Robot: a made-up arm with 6 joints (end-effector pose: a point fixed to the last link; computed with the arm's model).
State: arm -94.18 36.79 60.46 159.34 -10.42 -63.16
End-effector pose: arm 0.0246 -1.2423 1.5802 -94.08 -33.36 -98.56
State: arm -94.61 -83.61 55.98 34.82 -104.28 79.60
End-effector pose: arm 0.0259 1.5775 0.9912 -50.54 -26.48 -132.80
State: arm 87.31 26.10 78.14 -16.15 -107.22 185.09
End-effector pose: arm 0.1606 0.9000 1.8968 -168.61 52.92 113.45
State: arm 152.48 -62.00 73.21 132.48 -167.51 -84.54
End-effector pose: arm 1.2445 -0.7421 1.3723 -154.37 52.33 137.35
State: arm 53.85 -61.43 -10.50 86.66 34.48 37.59
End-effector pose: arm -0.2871 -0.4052 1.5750 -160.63 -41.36 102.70
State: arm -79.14 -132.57 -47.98 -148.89 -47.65 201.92
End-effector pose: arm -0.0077 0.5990 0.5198 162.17 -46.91 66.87
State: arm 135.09 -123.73 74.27 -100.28 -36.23 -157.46
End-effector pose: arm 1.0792 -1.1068 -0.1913 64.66 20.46 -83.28
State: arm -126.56 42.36 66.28 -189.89 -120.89 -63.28
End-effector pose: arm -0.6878 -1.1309 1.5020 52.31 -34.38 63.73
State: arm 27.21 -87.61 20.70 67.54 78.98 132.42
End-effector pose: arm -1.1490 -0.6436 1.1602 30.67 -3.65 141.85
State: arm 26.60 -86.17 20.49 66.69 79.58 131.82
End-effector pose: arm -1.1362 -0.6234 1.1945 32.88 -3.54 141.78
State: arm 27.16 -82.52 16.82 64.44 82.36 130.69
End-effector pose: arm -1.0430 -0.5947 1.2919 40.87 -3.54 143.54
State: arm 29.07 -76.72 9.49 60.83 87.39 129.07
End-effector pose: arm -0.8561 -0.5445 1.4226 54.25 -4.45 148.04
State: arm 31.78 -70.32 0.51 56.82 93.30 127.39
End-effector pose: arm -0.6281 -0.4683 1.5154 68.69 -7.18 154.41
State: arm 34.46 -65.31 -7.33 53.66 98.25 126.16
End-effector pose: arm -0.4435 -0.3927 1.5430 79.62 -10.91 160.18
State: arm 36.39 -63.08 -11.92 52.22 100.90 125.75
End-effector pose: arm -0.3516 -0.3528 1.5355 84.87 -13.30 163.50
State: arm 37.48 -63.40 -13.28 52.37 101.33 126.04
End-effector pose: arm -0.3381 -0.3539 1.5237 85.44 -13.48 164.49
